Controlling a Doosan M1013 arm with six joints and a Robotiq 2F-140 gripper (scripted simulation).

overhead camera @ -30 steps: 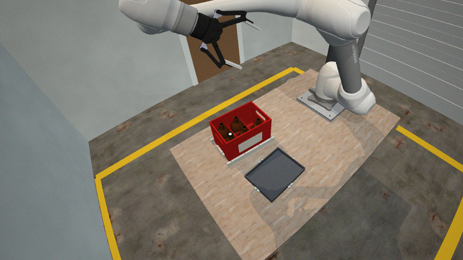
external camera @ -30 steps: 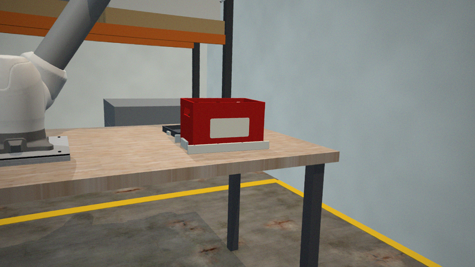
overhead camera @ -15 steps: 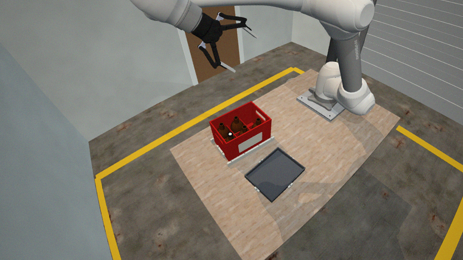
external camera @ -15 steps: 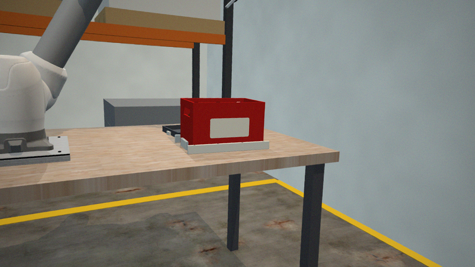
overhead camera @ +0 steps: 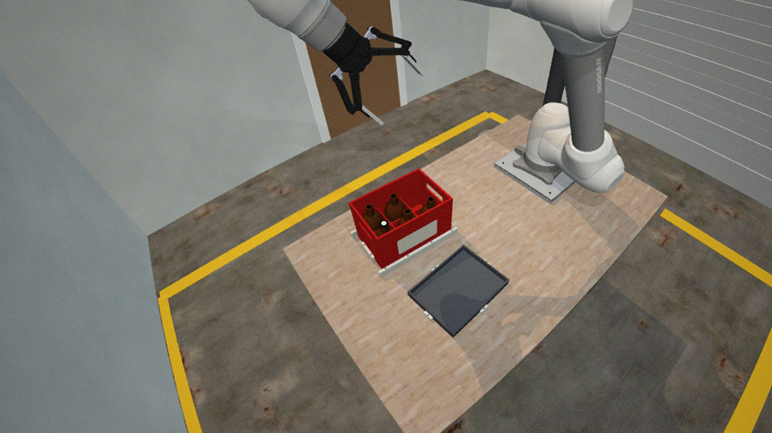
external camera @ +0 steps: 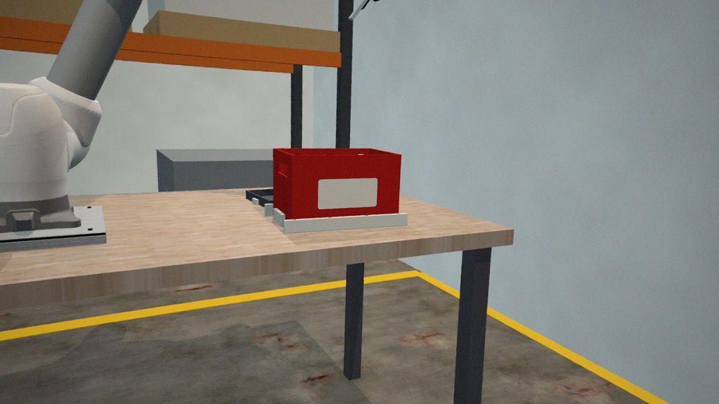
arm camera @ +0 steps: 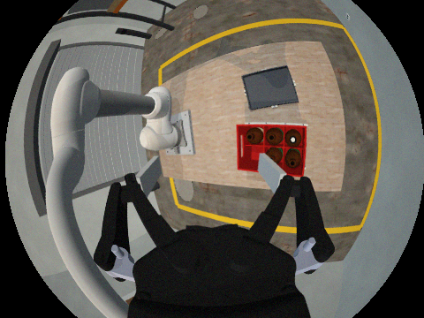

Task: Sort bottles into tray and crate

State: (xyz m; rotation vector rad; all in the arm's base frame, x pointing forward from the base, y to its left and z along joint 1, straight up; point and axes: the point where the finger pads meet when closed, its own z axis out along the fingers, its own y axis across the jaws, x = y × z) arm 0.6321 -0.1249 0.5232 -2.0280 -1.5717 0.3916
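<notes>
Now: the brown capped bottle 90 mm ahead of my hand, 10 mm to the right of it and 460 mm below it. From my hand the other things lie so: dark grey tray (30 mm ahead, 240 mm to the left, 530 mm below); then crate (40 mm to the right, 460 mm below).
</notes>
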